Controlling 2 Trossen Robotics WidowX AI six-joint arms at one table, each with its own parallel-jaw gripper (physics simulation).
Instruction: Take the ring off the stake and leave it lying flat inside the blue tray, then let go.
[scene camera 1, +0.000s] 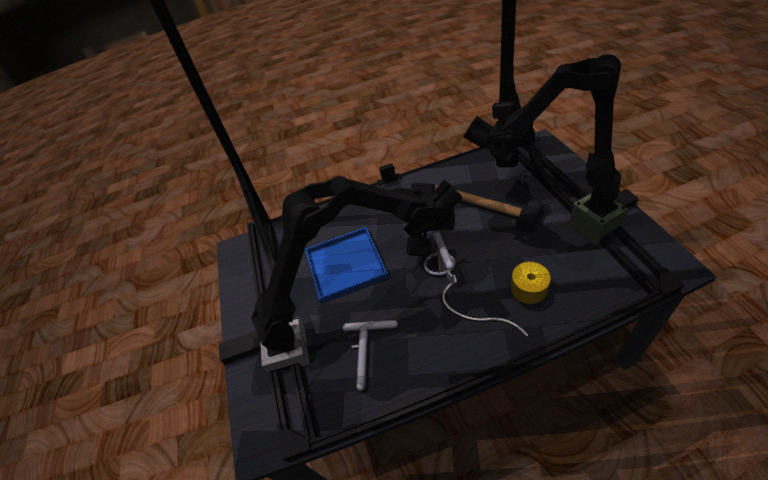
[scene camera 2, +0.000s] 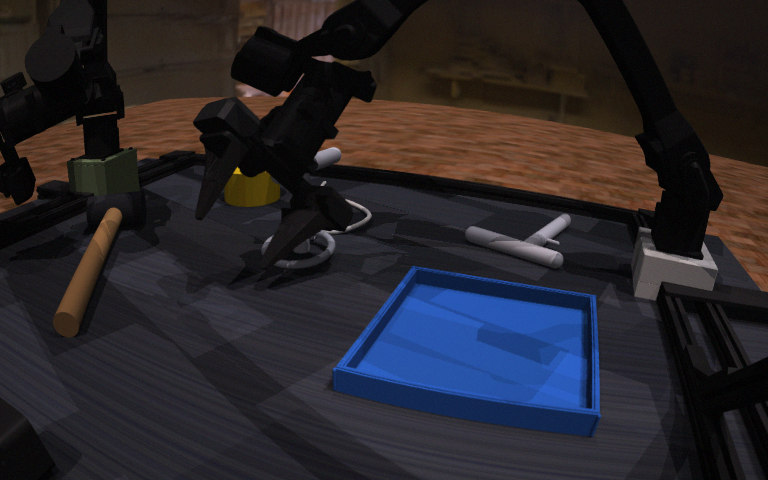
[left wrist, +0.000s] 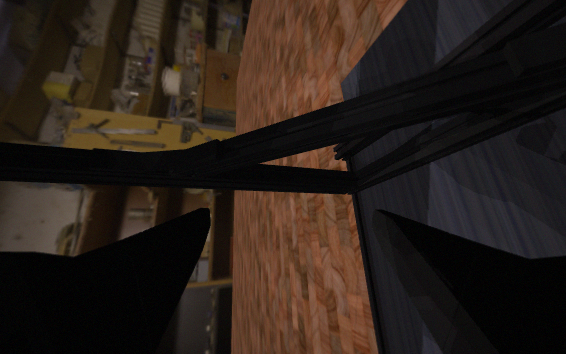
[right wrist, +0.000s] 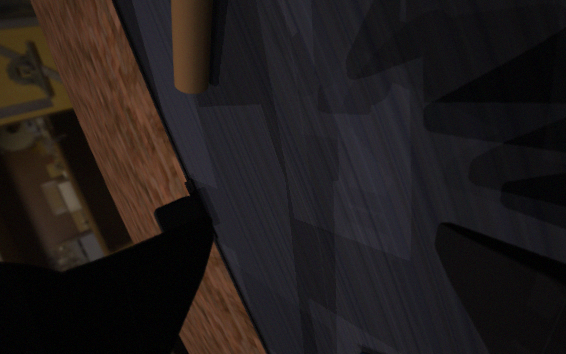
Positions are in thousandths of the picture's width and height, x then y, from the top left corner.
Observation:
The left gripper (scene camera 1: 662, 264) is open and holds nothing. Also in view: a wooden-handled hammer (scene camera 2: 137, 445). The table carries a T-shaped piece (scene camera 2: 692, 520). Also in view: the right gripper (scene camera 2: 301, 509).
The T-shaped piece shows as well in scene camera 1 (scene camera 1: 473, 682). The left gripper is seen too in the left wrist view (left wrist: 517, 614). The right gripper also shows in scene camera 1 (scene camera 1: 546, 457) and in the right wrist view (right wrist: 573, 654). The left wrist view misses the T-shaped piece: it is out of frame. The right wrist view misses the T-shaped piece: it is out of frame.

